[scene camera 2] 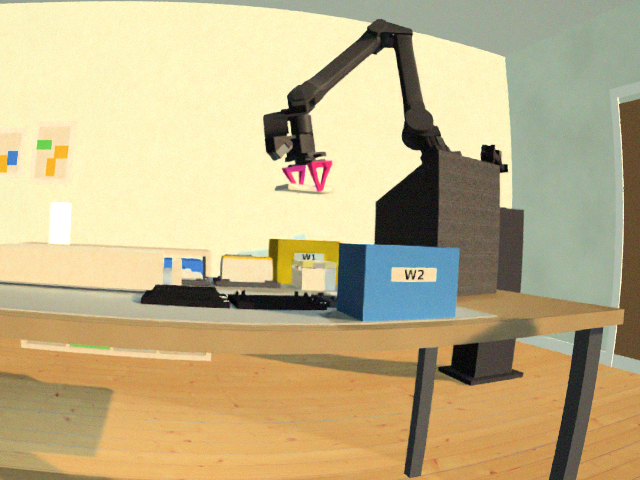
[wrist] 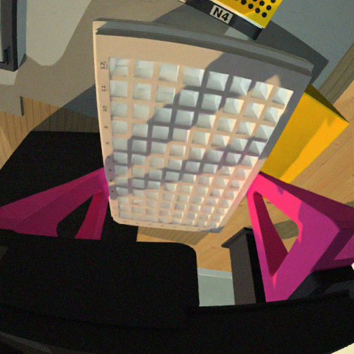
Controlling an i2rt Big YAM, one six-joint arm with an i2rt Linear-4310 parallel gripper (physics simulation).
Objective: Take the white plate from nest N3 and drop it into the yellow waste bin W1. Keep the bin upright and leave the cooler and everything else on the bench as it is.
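Frame: origin at the arm's base, x left, y back, z up, level; millimetres.
Seen in the pictures: gripper, fingertip midpoint: [scene camera 2: 309,192]; arm's base, link origin: [scene camera 2: 441,168].
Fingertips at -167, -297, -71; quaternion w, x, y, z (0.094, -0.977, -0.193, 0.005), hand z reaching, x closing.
Observation:
Offsets run from my fingertips to a thing's top centre, as dx, dy, dz. "spot": to the spot under its first point.
My gripper [scene camera 2: 311,184] [wrist: 177,175] is shut on the white plate @[+4, -17, +15] [scene camera 2: 303,188] [wrist: 187,130], its magenta fingers on two opposite sides. The plate hangs high above the bench, roughly level, its many-welled face toward the wrist camera. The yellow bin W1 @[-149, +27, -124] [scene camera 2: 305,245] [wrist: 302,132] stands upright on the bench, below the plate in the scene view and partly hidden behind the plate in the wrist view. Nest N3's label does not show.
The blue bin W2 @[+492, +34, -124] [scene camera 2: 403,299] stands at the front right. Black nests @[+363, -326, -218] [scene camera 2: 185,296] @[spot: +404, -153, -232] [scene camera 2: 279,301], a white block @[+9, +16, -174] [scene camera 2: 312,277] and a yellow-topped box @[-22, -155, -167] [scene camera 2: 246,269] stand nearby. A long beige unit @[+170, -591, -160] [scene camera 2: 77,266] is at left. An N4 label [wrist: 221,13] shows past the plate.

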